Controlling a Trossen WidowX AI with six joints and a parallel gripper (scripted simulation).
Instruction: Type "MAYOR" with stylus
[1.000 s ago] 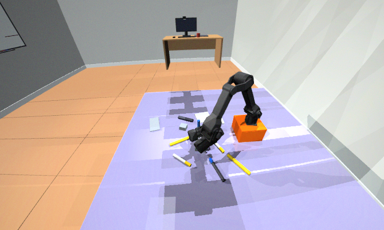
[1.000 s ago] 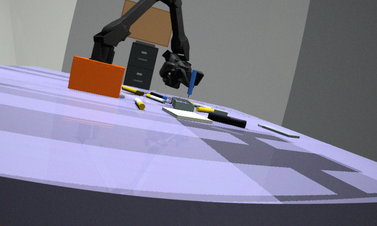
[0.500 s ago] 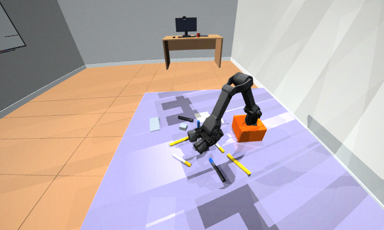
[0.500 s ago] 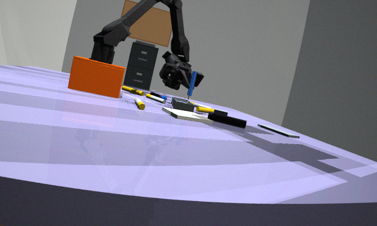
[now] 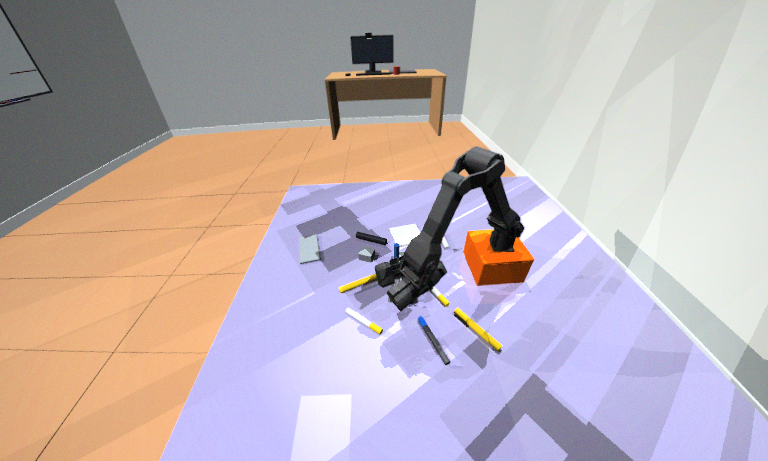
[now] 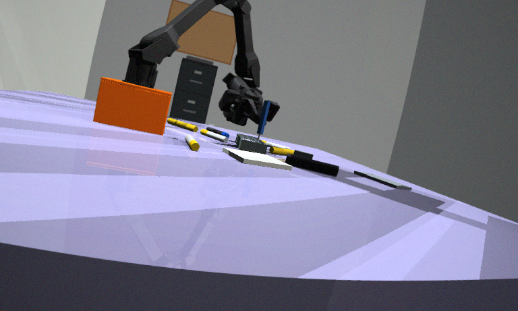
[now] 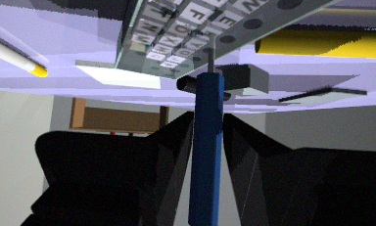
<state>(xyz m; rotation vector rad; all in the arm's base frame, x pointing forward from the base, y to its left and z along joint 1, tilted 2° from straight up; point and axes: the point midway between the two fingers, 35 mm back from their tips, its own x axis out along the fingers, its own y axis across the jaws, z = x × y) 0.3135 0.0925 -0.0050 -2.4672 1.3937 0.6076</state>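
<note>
Now: the small grey block 110 mm ahead of my gripper tip, 80 mm to the right of it and 60 mm below it. The rest, counted from my gripper tip: white pad (210 mm to the right, 70 mm below, 20 mm behind); stylus (10 mm below); black cylinder (170 mm to the right, 110 mm ahead, 60 mm below).
</note>
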